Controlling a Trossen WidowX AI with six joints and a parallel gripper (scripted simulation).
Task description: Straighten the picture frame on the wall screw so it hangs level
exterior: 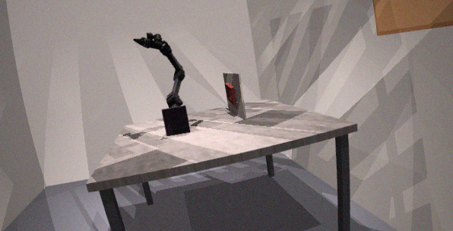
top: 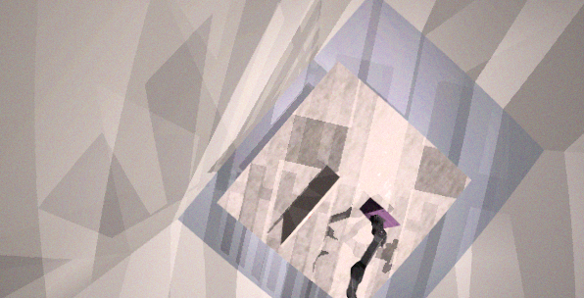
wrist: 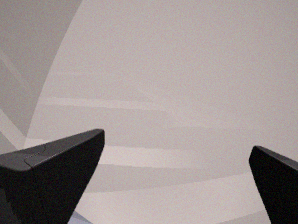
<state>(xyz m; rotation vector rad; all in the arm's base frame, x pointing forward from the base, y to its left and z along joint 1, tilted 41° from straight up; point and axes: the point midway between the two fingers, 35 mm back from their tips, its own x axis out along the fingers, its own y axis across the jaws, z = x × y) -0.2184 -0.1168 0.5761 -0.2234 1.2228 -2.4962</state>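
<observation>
Now: the red picture frame 620 mm ahead of my gripper tip, 500 mm below it and 130 mm to the right of it. Round my gripper tip: wall panel: 630 mm ahead, 500 mm below, 120 mm to the right.
</observation>
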